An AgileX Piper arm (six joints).
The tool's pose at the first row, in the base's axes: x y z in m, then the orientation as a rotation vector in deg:
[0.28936 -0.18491 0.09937 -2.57 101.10 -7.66]
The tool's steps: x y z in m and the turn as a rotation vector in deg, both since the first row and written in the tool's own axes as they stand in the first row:
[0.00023 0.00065 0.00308 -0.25 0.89 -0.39]
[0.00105 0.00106 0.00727 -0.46 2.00 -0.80]
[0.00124 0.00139 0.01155 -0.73 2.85 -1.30]
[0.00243 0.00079 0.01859 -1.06 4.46 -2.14]
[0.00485 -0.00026 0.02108 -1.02 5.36 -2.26]
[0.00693 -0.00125 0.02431 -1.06 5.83 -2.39]
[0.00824 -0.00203 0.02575 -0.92 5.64 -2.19]
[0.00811 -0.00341 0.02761 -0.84 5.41 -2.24]
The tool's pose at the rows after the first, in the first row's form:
[0.29236 -0.18449 0.09848 -3.04 102.01 -7.76]
[0.29632 -0.18444 0.09683 -3.49 103.13 -7.92]
[0.30049 -0.18441 0.09579 -4.09 103.99 -8.08]
[0.30712 -0.18559 0.09336 -4.99 105.61 -8.48]
[0.30904 -0.18705 0.09064 -5.02 106.51 -8.64]
[0.31175 -0.18846 0.08811 -5.14 106.98 -8.72]
[0.31286 -0.18947 0.08665 -4.87 106.78 -8.69]
[0.31465 -0.19094 0.08658 -4.86 106.55 -8.79]

